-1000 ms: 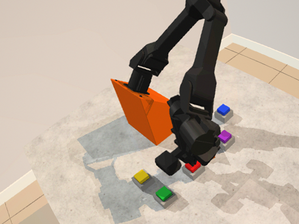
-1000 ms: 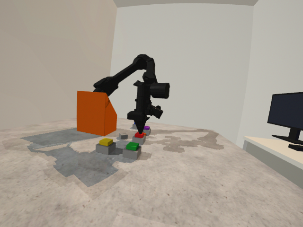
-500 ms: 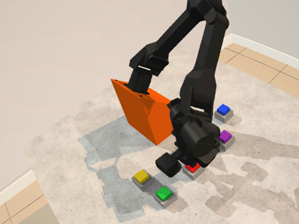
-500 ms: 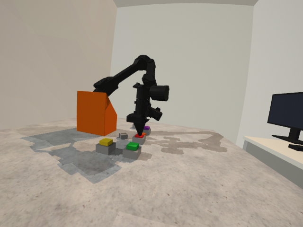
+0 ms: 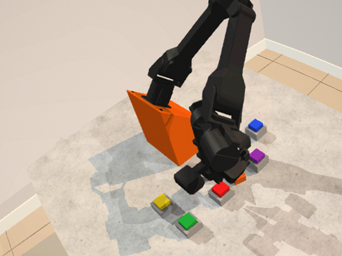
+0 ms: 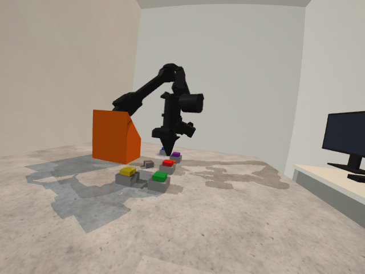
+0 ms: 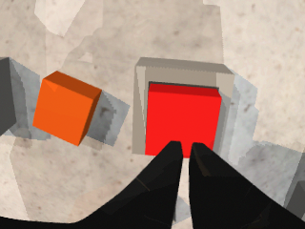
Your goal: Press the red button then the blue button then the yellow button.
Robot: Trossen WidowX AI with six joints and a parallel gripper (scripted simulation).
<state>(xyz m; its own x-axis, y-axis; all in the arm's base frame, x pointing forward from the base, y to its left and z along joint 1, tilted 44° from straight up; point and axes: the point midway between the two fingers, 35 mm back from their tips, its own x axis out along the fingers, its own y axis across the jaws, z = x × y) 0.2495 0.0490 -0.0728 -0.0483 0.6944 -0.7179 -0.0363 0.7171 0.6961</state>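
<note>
The red button lies 3 cm below my gripper tip. Round my gripper tip: grey block 8 cm behind, 1 cm to the left, 5 cm below; orange block 1 cm behind, 7 cm to the left, 5 cm below; green button 2 cm ahead, 12 cm to the right, 3 cm below.
</note>
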